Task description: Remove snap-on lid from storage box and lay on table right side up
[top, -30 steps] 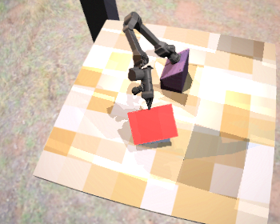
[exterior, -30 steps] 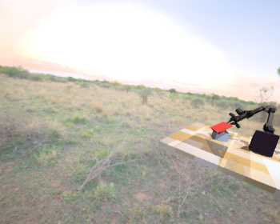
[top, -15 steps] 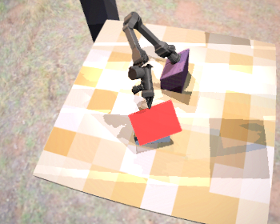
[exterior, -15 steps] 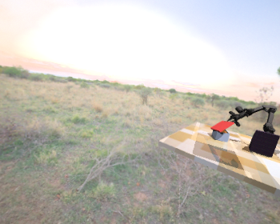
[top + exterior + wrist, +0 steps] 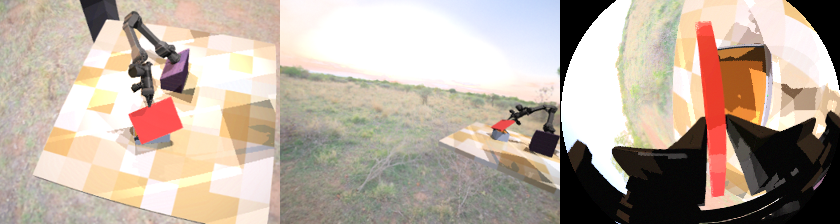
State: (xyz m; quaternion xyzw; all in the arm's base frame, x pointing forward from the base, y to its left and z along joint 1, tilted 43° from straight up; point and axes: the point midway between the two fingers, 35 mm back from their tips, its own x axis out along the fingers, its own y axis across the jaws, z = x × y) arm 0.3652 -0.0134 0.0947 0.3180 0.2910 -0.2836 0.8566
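My gripper tip is now 5 cm short of the lid, 5 cm above it and 4 cm to the right of it. The rest, counted from my gripper tip: grey storage box 17 cm below, 4 cm ahead, 1 cm to the left.
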